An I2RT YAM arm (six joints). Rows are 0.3 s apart.
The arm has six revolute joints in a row. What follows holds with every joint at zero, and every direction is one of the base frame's.
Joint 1 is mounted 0.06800 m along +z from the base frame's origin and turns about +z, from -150.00 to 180.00 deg.
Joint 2 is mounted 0.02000 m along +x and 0.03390 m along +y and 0.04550 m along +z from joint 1 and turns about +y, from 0.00 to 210.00 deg.
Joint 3 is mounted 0.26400 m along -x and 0.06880 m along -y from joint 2 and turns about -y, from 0.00 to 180.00 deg.
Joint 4 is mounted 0.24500 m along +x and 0.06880 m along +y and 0.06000 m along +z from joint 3 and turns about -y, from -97.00 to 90.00 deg.
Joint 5 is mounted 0.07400 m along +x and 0.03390 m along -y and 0.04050 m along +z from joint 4 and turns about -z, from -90.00 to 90.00 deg.
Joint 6 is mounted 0.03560 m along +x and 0.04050 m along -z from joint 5 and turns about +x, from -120.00 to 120.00 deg.
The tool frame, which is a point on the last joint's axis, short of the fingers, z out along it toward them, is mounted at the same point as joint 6; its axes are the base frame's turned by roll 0.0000, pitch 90.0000 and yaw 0.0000 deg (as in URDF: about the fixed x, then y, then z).
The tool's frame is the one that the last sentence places.
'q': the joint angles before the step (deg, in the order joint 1, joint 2, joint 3, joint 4, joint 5, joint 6). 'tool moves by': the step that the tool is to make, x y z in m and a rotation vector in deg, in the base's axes. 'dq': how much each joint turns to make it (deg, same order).
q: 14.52 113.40 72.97 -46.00 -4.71 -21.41
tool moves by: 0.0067 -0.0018 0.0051 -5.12 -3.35 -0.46
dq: 0.03 -0.02 1.21 0.73 5.82 0.03
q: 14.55 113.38 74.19 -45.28 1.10 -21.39
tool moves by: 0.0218 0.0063 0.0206 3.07 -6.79 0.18
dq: -0.03 0.20 4.82 2.72 -1.28 0.00
